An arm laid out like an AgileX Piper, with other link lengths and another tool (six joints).
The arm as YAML. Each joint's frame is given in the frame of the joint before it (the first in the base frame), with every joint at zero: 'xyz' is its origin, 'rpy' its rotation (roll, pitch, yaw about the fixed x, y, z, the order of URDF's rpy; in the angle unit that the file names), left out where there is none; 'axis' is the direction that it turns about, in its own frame. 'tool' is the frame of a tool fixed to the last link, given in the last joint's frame.
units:
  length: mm
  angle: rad
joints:
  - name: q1
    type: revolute
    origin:
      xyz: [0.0, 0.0, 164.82]
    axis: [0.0, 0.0, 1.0]
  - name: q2
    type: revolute
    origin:
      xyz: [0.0, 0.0, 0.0]
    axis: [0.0, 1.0, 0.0]
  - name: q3
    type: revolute
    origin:
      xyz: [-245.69, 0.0, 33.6]
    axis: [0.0, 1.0, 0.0]
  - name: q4
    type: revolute
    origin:
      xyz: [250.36, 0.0, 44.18]
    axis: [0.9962, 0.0, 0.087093]
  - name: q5
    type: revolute
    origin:
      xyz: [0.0, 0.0, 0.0]
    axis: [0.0, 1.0, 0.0]
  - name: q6
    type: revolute
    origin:
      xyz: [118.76, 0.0, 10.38]
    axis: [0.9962, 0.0, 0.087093]
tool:
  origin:
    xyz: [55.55, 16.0, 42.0]
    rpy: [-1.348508, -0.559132, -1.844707]
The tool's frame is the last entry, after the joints.
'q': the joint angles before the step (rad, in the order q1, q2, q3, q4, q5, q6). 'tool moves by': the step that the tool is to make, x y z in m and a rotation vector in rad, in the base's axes. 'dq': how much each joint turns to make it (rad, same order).
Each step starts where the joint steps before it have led.
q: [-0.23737, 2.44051, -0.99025, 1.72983, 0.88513, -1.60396]
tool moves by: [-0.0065, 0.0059, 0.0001, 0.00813, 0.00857, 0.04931]
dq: [0.00005, 0.00019, -0.00104, -0.05752, 0.01436, 0.01679]
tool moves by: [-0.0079, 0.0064, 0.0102, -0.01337, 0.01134, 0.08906]
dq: [0.00006, -0.04562, 0.00038, -0.13240, 0.00327, 0.06788]
